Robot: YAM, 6 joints.
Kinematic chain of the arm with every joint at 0, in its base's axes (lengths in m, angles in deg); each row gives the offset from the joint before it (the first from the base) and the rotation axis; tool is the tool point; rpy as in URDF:
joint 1: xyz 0 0 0.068 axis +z
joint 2: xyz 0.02 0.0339 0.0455 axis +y
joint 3: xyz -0.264 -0.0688 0 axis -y
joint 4: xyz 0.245 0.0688 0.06 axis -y
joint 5: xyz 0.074 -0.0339 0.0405 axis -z
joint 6: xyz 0.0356 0 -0.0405 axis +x
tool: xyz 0 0 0 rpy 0 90 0
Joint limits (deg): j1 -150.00..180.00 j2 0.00..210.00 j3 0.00..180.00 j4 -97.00..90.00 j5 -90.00..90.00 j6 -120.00..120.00
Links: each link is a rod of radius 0.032 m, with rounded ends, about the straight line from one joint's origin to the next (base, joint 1, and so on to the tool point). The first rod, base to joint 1, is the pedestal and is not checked.
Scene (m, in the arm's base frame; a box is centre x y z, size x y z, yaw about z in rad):
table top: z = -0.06
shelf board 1: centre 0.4 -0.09 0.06 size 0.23 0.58 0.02 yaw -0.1
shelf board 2: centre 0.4 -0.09 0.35 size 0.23 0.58 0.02 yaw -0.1
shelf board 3: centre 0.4 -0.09 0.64 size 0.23 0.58 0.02 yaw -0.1
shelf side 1: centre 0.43 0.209 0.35 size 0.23 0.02 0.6 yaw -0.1
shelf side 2: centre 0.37 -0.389 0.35 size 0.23 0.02 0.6 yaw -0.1
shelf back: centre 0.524 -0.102 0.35 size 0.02 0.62 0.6 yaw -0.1
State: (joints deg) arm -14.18 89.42 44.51 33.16 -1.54 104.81
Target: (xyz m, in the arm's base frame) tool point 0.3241 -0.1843 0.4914
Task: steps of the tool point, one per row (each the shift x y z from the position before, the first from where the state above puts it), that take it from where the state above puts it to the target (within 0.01 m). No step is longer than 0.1 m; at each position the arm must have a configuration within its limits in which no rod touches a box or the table.
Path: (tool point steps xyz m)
1: -0.0527 0.0023 0.0127
2: -0.0499 0.0054 -0.0004
3: -0.0445 0.0070 -0.0123
4: 0.0149 -0.0293 0.0690
5: 0.0036 -0.0285 0.0685
6: -0.0070 -0.0250 0.0664
7: -0.0159 -0.0191 0.0628
8: 0.0692 -0.0141 0.0070
9: 0.0760 -0.0005 -0.0070

